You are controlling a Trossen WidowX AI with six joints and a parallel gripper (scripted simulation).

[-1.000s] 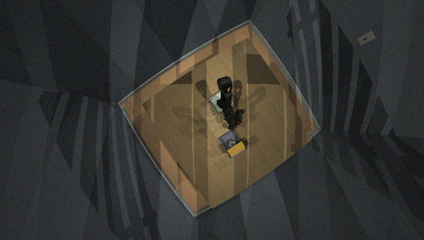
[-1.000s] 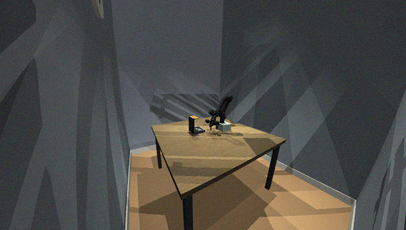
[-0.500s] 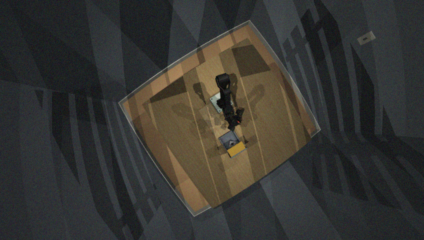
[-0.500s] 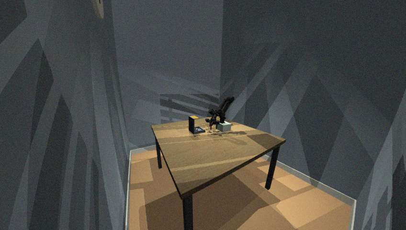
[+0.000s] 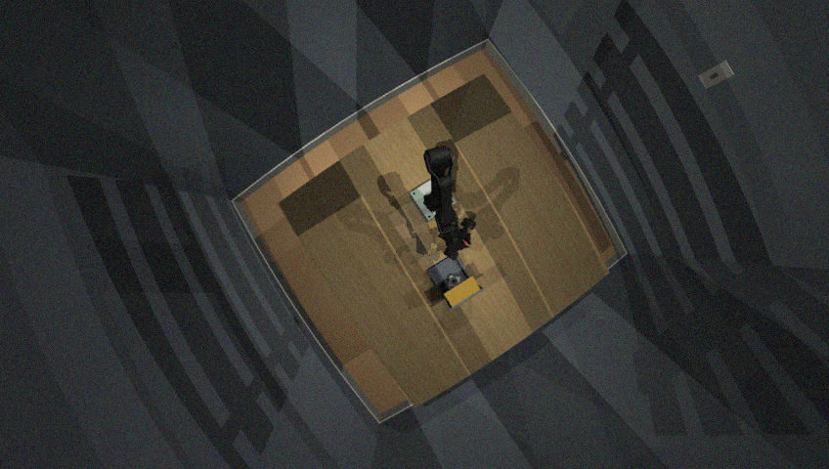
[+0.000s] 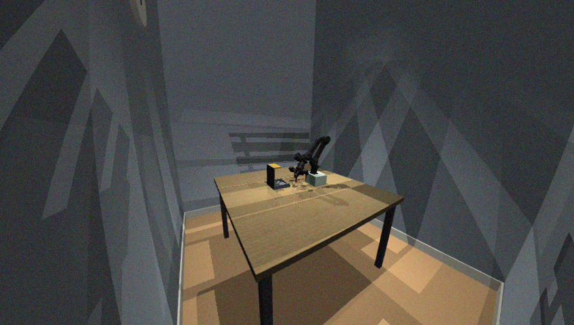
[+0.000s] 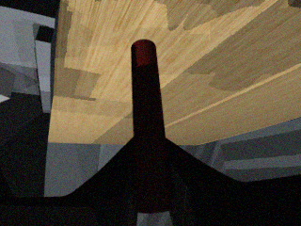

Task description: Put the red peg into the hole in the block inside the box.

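Now: the yellow roof 16 cm to the right of my gripper tip, 11 cm ahead of it and 9 cm above it. The rest, counted from my gripper tip: red peg (3 cm behind, 1 cm to the right, 1 cm below).
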